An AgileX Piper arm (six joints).
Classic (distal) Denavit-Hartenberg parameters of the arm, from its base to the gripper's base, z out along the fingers. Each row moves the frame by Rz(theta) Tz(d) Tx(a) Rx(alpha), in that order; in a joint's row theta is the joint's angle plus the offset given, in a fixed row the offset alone. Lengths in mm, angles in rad.
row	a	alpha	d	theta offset
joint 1	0	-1.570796	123	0
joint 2	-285	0	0	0.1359
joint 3	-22	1.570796	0	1.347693
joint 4	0	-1.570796	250.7	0
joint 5	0	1.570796	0	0
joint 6	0	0	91	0
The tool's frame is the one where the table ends.
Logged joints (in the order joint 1, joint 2, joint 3, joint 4, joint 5, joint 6), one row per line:
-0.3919 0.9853 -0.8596 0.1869 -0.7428 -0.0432
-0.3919 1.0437 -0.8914 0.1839 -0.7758 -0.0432
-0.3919 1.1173 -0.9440 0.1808 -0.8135 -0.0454
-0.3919 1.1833 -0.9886 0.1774 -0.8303 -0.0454
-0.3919 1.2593 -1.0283 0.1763 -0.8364 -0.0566
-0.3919 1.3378 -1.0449 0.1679 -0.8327 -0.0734
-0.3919 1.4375 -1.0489 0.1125 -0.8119 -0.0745
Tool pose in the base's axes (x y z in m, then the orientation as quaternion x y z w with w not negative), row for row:
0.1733 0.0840 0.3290 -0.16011 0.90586 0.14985 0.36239
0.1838 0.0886 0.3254 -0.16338 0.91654 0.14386 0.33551
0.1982 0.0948 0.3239 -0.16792 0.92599 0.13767 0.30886
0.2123 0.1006 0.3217 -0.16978 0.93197 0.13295 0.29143
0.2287 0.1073 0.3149 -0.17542 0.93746 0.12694 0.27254
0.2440 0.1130 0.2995 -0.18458 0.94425 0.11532 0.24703
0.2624 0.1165 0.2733 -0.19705 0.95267 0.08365 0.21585
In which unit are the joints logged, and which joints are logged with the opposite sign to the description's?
The joints are logged in radians. Opposite sign: joint 1, joint 5.
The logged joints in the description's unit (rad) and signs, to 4 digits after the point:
0.3919 0.9853 -0.8596 0.1869 0.7428 -0.0432
0.3919 1.0437 -0.8914 0.1839 0.7758 -0.0432
0.3919 1.1173 -0.9440 0.1808 0.8135 -0.0454
0.3919 1.1833 -0.9886 0.1774 0.8303 -0.0454
0.3919 1.2593 -1.0283 0.1763 0.8364 -0.0566
0.3919 1.3378 -1.0449 0.1679 0.8327 -0.0734
0.3919 1.4375 -1.0489 0.1125 0.8119 -0.0745

